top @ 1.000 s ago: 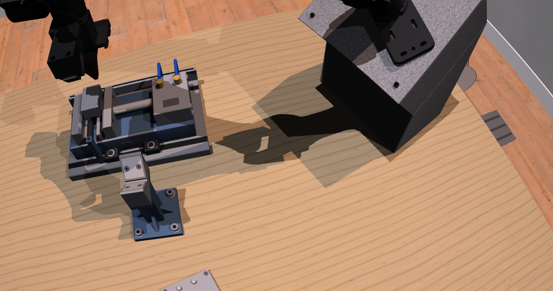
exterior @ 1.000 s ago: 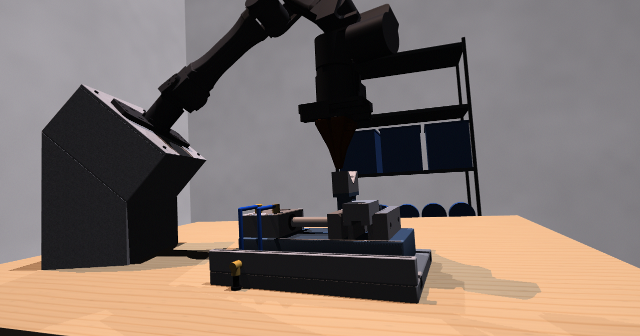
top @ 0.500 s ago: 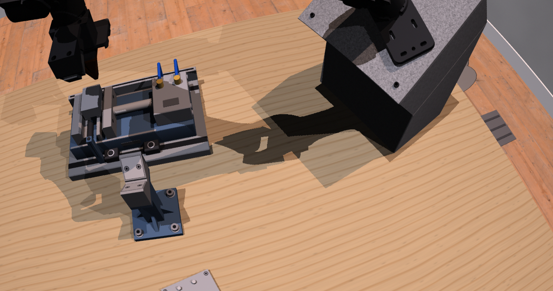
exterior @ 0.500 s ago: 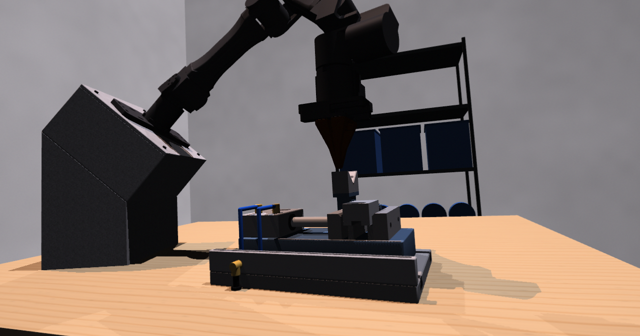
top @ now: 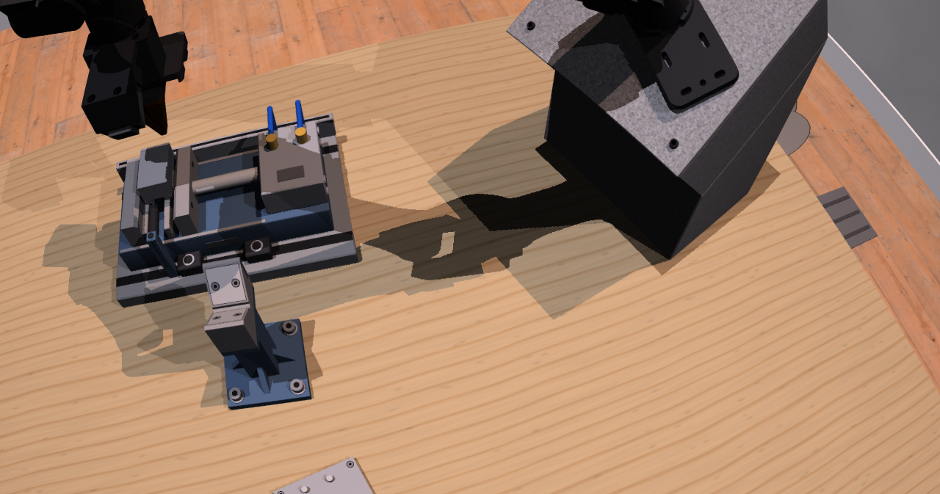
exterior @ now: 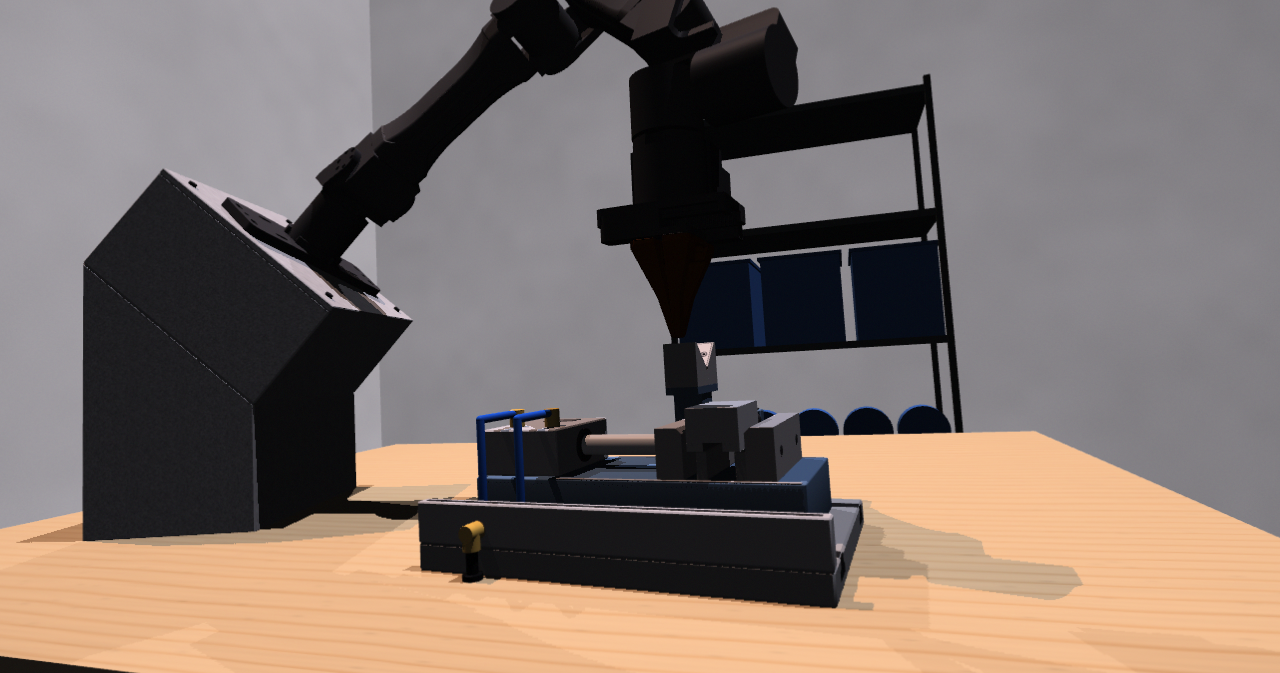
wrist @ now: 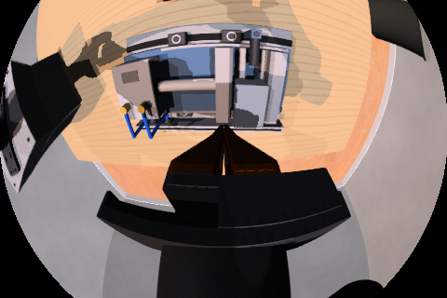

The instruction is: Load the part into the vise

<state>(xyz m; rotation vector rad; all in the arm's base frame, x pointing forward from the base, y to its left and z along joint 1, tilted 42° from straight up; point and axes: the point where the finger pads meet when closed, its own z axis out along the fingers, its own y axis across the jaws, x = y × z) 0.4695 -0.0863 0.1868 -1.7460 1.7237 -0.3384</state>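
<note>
My hand is 8 cm above the grey part and 3 cm short of it. Round my hand: moving jaw 9 cm below, 2 cm to the left; then cylinder rod 9 cm below, 5 cm behind, 1 cm to the left; then work stop rod 8 cm below, 7 cm to the left, 3 cm ahead.
</note>
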